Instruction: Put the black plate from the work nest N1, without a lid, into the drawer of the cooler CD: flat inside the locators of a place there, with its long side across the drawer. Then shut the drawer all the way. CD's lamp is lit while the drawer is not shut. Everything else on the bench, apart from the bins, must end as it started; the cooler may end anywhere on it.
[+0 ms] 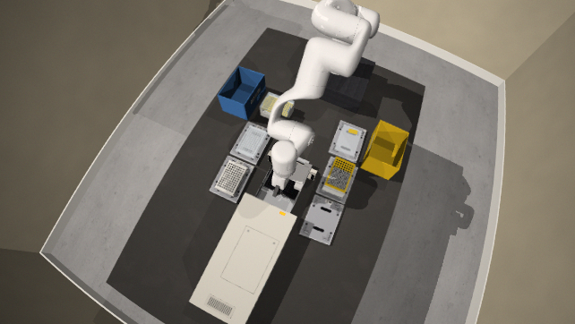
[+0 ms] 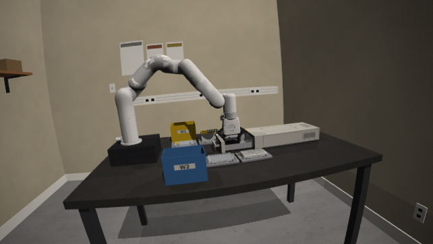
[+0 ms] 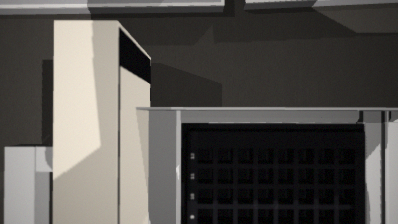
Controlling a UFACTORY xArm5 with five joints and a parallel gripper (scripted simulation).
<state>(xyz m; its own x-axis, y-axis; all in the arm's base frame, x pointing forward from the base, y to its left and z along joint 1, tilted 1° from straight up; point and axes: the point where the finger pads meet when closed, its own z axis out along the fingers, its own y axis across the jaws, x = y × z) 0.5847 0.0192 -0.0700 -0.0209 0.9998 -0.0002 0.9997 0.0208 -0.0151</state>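
Now: the black plate 1 cm below my hand. The rest, counted from my hand: cooler CD (18 cm ahead, 1 cm above); then work nest N1 (6 cm ahead, 19 cm to the left, 3 cm below); then drawer (3 cm ahead).
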